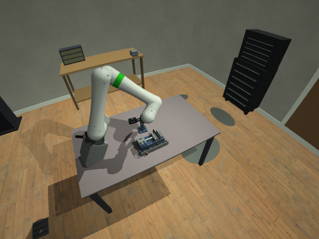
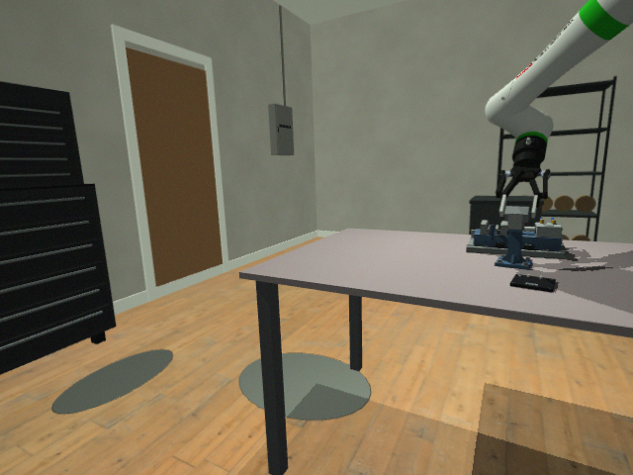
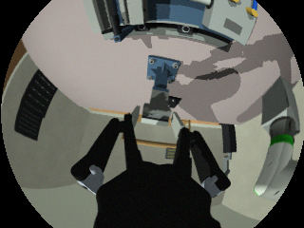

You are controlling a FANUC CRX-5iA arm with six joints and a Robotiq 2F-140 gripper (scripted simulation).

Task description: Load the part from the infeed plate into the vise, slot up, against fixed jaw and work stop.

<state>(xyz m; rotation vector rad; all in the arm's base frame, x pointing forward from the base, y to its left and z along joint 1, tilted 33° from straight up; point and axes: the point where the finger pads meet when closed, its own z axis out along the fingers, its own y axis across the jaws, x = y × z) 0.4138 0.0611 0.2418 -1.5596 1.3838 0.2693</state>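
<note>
Right now the part is 10 mm to the left of my hand and 10 mm below it. The rest, counted from my hand: air cylinder 90 mm behind, 200 mm to the right, 100 mm below; vise 10 mm ahead, 190 mm to the right, 130 mm below; black infeed plate 50 mm behind, 200 mm to the left, 170 mm below.
</note>
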